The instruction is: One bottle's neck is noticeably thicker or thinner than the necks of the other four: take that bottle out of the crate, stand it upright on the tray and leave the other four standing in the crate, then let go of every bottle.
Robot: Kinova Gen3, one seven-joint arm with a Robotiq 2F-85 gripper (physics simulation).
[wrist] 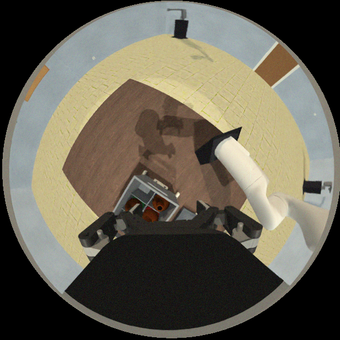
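The grey crate point(150, 185) shows in the lower left middle of the wrist view, with dividers inside. Brown bottles stand in its compartments: one bottle point(160, 203) has its round mouth in plain view, another bottle point(149, 215) is partly covered by the gripper, and a third bottle point(132, 204) is partly behind the left finger. The other bottles are hidden or cannot be told apart, and the neck widths cannot be compared. Part of the grey tray point(185, 215) shows right of the crate, mostly hidden by the gripper. My gripper point(169, 208) is open and empty, above the crate and tray area.
The brown table point(100, 145) lies under the crate. The white arm point(242, 167) with its black base point(205, 154) stands to the right of the crate. Shadows of the arm fall on the table. White handles point(177, 195) stick out at the crate's end.
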